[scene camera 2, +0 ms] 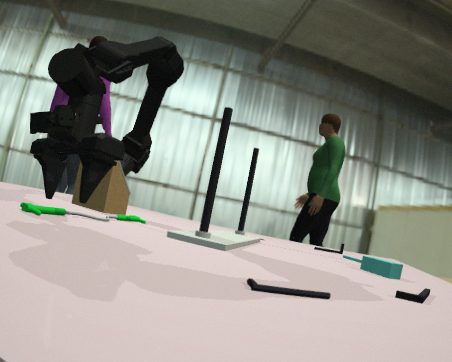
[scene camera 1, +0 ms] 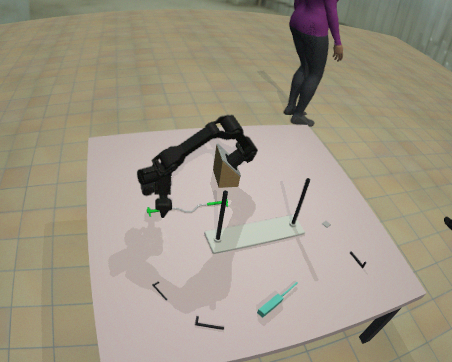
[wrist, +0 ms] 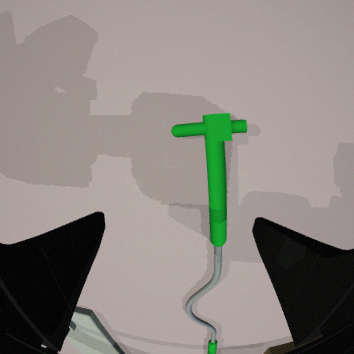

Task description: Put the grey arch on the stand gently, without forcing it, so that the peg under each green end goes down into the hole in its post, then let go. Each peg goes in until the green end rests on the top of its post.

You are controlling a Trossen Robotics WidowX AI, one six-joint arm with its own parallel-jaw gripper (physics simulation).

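Frame: origin at the arm's base, x ahead, y left, z up, level; metres.
Where they show: gripper, fingertip midpoint: (scene camera 2: 64,200) (scene camera 1: 162,210) (wrist: 181,223); arm's base at its link origin: (scene camera 2: 112,173) (scene camera 1: 230,162).
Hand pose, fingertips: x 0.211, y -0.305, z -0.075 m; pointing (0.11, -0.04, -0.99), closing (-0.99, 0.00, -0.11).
Note:
Each offset is from my fingertips to the top centre of the thing.
The grey arch {dx -0.036, dy +0.109, dz -0.015 m} (scene camera 1: 187,211) (scene camera 2: 87,215) (wrist: 189,306) lies flat on the table, left of the stand in scene camera 1. Its wavy grey middle joins two green ends with crosswise pegs; the nearer green end {dx -0.021, dy -0.020, dz -0.015 m} (wrist: 216,175) shows large in the wrist view. My gripper (scene camera 1: 163,215) (scene camera 2: 68,199) (wrist: 181,223) is open and empty, pointing down a little above this end, which runs between the fingertips in the wrist view, nearer the right one. The stand (scene camera 1: 260,237) (scene camera 2: 222,244) (wrist: 92,332) has a pale base and two upright black posts {dx +0.149, dy +0.203, dz +0.217 m} (scene camera 1: 221,215) (scene camera 2: 216,172). The holes do not show clearly.
A brown wedge-shaped block (scene camera 1: 227,177) (scene camera 2: 107,192) stands behind the arch, by the arm's base. A teal screwdriver-like tool {dx +0.440, dy +0.378, dz +0.001 m} (scene camera 1: 270,305) (scene camera 2: 381,267), black L-shaped keys (scene camera 1: 210,326) (scene camera 2: 290,291) and a small grey tile {dx +0.090, dy +0.692, dz -0.025 m} (scene camera 1: 326,224) lie on the table.

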